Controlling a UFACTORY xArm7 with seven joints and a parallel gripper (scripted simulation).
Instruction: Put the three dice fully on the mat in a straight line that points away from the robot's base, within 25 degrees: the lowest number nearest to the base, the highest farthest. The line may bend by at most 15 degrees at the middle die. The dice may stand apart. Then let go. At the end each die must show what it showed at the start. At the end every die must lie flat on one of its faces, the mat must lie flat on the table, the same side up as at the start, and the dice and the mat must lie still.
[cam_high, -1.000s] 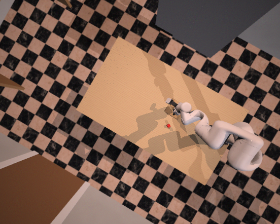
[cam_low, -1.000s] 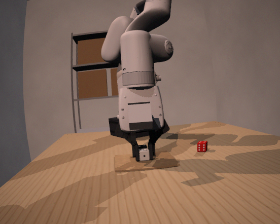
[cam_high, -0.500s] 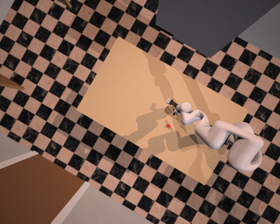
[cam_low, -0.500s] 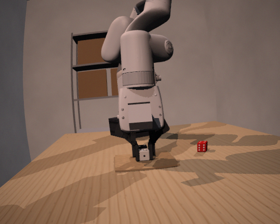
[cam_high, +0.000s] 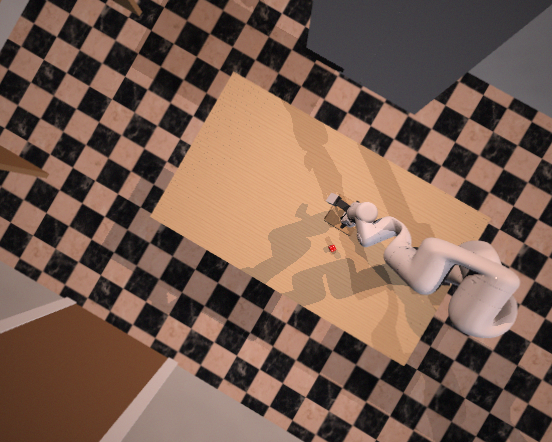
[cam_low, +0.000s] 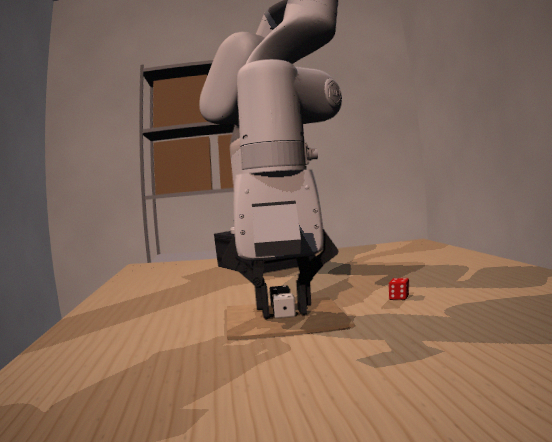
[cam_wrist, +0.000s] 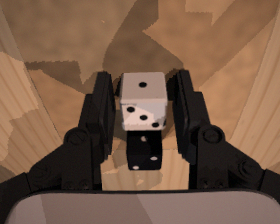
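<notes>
My gripper is now 1 cm above the white die. Round my hand: thin mat 2 cm below; then red die 1 cm behind, 16 cm to the left, 1 cm below; then black die 5 cm behind, 1 cm to the left, 1 cm below.
</notes>
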